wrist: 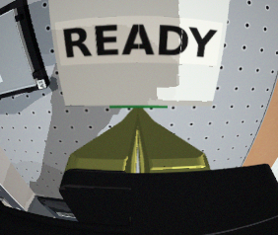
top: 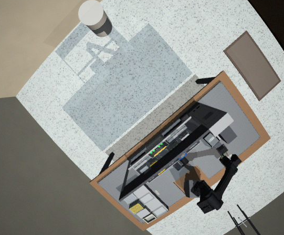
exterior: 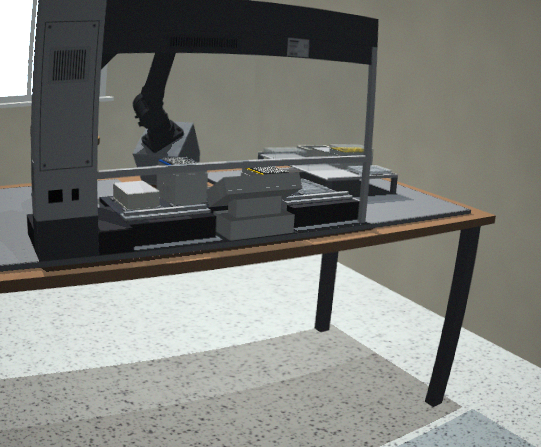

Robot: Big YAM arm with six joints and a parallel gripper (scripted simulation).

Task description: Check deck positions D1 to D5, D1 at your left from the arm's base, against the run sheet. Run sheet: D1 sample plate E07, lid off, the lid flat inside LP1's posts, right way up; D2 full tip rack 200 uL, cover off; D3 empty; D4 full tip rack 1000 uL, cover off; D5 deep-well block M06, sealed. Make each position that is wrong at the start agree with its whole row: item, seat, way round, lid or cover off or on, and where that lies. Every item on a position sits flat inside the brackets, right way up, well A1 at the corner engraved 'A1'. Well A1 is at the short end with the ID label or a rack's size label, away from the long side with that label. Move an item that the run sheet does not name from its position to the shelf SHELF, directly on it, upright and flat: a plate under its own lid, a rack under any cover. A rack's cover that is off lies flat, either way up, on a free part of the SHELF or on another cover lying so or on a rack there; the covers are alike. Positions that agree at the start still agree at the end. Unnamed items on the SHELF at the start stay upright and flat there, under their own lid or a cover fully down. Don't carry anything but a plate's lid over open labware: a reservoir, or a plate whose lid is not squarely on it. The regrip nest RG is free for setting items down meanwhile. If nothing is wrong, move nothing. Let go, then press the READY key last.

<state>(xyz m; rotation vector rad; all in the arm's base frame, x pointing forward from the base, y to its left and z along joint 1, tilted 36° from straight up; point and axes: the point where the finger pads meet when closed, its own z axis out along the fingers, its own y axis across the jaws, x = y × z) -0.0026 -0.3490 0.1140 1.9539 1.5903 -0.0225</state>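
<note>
Now: the key box 10 mm behind my hand, 30 mm to the right of it and 10 mm below it. Also, from my hand: white deep-well block (370 mm ahead, 40 mm to the left, 10 mm below); dark square nest (260 mm ahead, 280 mm to the left, 70 mm below); blue tip rack (390 mm ahead, 150 mm to the left, 40 mm above).
</note>
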